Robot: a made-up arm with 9 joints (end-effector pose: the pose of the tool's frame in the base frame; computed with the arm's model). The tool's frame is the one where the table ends. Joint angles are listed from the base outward.
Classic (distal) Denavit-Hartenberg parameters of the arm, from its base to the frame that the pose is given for. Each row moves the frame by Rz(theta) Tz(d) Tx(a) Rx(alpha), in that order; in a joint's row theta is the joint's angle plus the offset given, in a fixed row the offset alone. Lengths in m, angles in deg.
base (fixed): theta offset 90, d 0.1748, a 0.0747, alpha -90
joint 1: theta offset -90, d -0.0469, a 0.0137, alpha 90
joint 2: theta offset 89.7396, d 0, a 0.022, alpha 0
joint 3: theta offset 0.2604, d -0.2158, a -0.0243, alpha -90
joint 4: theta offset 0, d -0.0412, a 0.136, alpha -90
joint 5: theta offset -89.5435, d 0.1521, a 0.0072, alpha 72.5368
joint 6: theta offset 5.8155, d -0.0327, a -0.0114, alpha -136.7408
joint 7: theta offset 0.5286, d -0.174, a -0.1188, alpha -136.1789
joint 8: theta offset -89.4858, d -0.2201, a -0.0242, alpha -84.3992
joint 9: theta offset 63.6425, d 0, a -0.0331, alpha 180
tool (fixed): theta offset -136.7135, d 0.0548, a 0, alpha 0
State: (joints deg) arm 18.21 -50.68 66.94 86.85 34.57 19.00 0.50 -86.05 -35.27
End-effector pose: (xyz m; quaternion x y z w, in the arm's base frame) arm 0.2775 0.3209 0.2625 0.6021 0.3847 0.0052 0.6996
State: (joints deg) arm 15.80 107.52 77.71 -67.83 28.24 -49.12 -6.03 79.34 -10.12
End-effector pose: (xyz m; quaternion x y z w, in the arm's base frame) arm 0.3912 0.2645 0.0060 0.6315 0.4791 -0.2732 0.5451
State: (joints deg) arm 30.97 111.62 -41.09 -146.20 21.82 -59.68 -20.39 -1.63 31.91
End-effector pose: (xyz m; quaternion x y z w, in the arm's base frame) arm -0.1102 -0.0676 0.2041 -0.4968 -0.2938 0.8162 0.0266
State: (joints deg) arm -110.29 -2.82 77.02 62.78 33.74 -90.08 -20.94 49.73 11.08
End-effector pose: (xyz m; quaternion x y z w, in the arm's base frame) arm 0.0336 -0.3880 0.5890 0.3819 -0.0961 -0.7863 0.4761
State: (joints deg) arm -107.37 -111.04 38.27 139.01 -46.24 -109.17 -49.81 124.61 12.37
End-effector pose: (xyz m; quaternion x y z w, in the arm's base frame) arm 0.1074 0.3337 0.3916 0.2623 -0.4751 0.3876 0.7451
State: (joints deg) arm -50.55 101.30 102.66 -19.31 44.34 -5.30 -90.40 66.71 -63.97
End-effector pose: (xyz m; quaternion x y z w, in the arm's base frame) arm 0.2193 0.3079 0.1741 0.3252 0.6764 0.0117 0.6608
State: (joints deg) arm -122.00 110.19 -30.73 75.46 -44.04 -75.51 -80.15 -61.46 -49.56
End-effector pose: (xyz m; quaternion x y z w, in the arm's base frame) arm 0.0015 -0.4637 0.5301 0.5602 0.1010 -0.5783 0.5844
